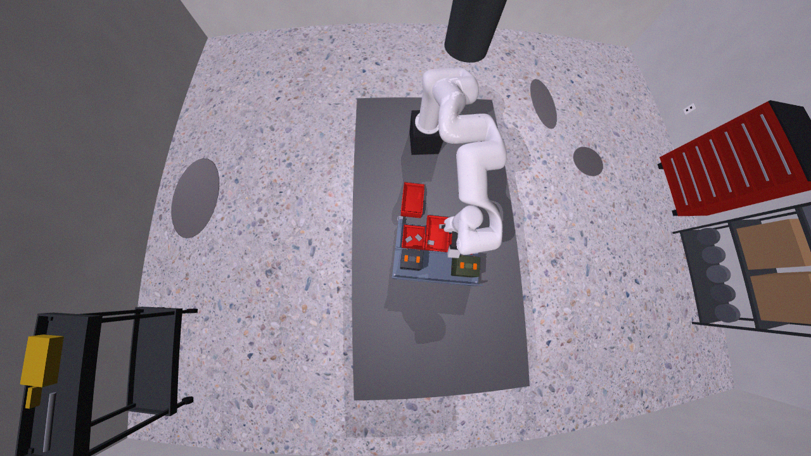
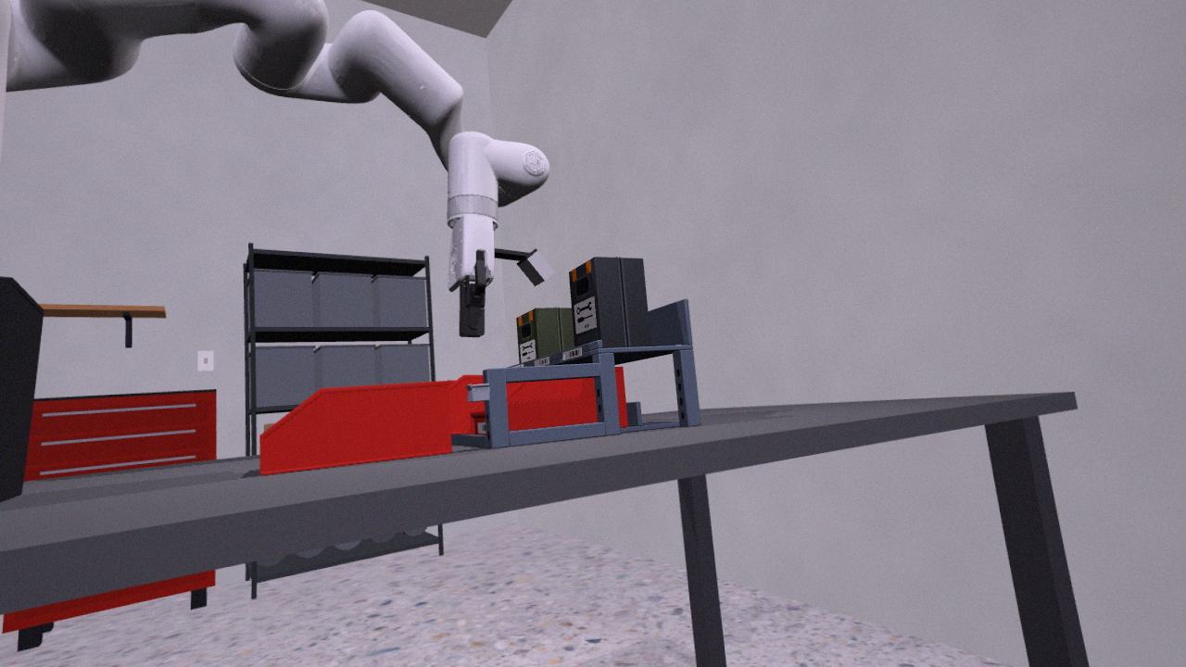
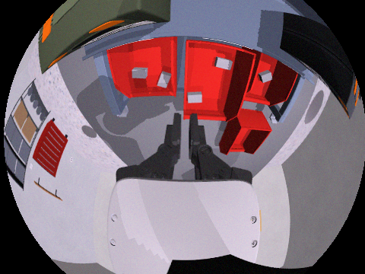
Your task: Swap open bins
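My hand is 17 cm above the shelf lip, 5 cm past it and 4 cm to the left of it. Round my hand: dark grey box (17 cm to the right, 13 cm ahead, 1 cm below); then green box (15 cm ahead, 6 cm to the left, 2 cm below).
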